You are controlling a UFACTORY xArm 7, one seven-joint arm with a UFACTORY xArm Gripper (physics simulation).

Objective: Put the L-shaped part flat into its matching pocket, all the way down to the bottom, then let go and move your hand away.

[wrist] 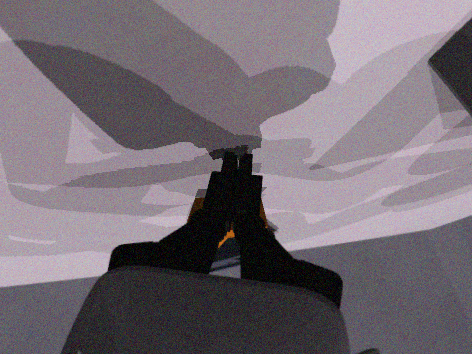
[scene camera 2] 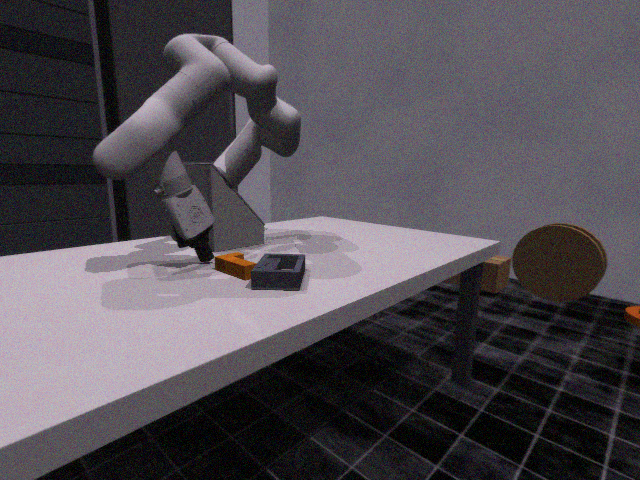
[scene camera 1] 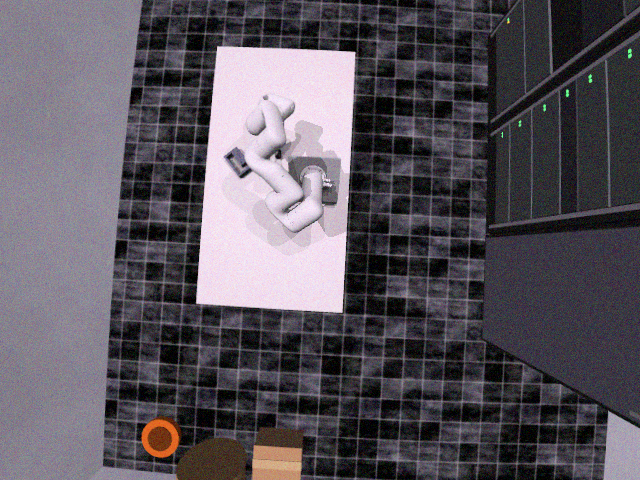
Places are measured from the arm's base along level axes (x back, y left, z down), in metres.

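Pixels of known places: gripper, fingertip midpoint: (wrist: 239, 167) (scene camera 2: 207, 259) (scene camera 1: 278, 157); arm's base, origin of the base link: (scene camera 2: 213, 188) (scene camera 1: 313, 177).
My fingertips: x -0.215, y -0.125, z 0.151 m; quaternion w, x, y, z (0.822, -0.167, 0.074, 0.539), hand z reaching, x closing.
Ahead of a thing's pixels: the offset from my fingertips to its middle. "spot": to the spot under its first point. Level surfaces: height alone.
The orange L-shaped part {dy +0.023, dx -0.114, dz -0.007 m} (scene camera 2: 234, 265) lies flat on the white table {dz +0.008 m} (scene camera 2: 154, 330) (scene camera 1: 269, 269), touching the left side of the dark block with the pocket {dy +0.061, dx -0.208, dz -0.011 m} (scene camera 2: 279, 270) (scene camera 1: 237, 161). My gripper (scene camera 2: 205, 255) (wrist: 239, 167) is shut with nothing between the fingers; its tips are down at the table, just at the far left end of the part. In the wrist view the part {spot: dy -0.011, dx -0.076, dz +0.004 m} (wrist: 193, 208) shows only as orange slivers behind the closed fingers. The arm hides the part in the overhead view.
The arm's grey base (scene camera 2: 227, 211) (scene camera 1: 315, 175) stands on the table behind the block. A round brown disc (scene camera 2: 558, 260), a wooden box (scene camera 2: 496, 273) and an orange ring (scene camera 1: 160, 438) are on the floor. Dark cabinets (scene camera 1: 563, 154) stand to one side.
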